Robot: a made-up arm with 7 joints.
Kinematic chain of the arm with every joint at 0, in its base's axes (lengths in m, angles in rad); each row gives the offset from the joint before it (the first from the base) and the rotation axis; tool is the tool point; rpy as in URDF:
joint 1: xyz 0 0 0.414 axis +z
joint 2: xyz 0 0 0 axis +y
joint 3: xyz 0 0 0.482 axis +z
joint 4: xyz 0.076 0 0 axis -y
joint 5: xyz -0.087 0 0.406 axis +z
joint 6: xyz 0 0 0 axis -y
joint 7: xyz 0.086 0 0 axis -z
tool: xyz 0 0 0 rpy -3.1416 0 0
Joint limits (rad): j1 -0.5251..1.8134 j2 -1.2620..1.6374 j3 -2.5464..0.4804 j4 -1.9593..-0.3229 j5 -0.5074..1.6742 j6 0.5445..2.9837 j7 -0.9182..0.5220
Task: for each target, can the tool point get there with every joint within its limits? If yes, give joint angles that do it. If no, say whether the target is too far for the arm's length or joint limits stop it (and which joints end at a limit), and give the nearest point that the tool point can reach.
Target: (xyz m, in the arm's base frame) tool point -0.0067 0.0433 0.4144
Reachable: no: joint limits stop it (at a limit: joint 4, joint 6) | nearest point -0.0908 0.5870 0.4194 | short by 0.550 m
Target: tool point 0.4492 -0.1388 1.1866
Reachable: yes | joints 1.6342 -0.2414 -1.5747 -1.2031 -0.3346 2.6058 0.2251
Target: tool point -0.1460 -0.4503 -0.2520
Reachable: no: joint limits stop it (at a limit: joint 1, joint 2, joint 4) | nearest point 0.1206 -0.4362 -0.0591 | short by 0.329 m
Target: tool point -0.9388 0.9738 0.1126
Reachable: no: too far | nearest point -0.4436 0.7748 0.1930 | short by 0.540 m
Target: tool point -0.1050 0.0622 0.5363
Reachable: no: joint limits stop it (at a limit: joint 1, joint 3, joint 4, joint 6) | nearest point -0.3019 0.2480 0.8616 | short by 0.423 m
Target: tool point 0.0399 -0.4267 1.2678
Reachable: yes | joints 1.2633 -0.3348 -1.8489 -0.5706 0.5771 2.7147 -0.3694
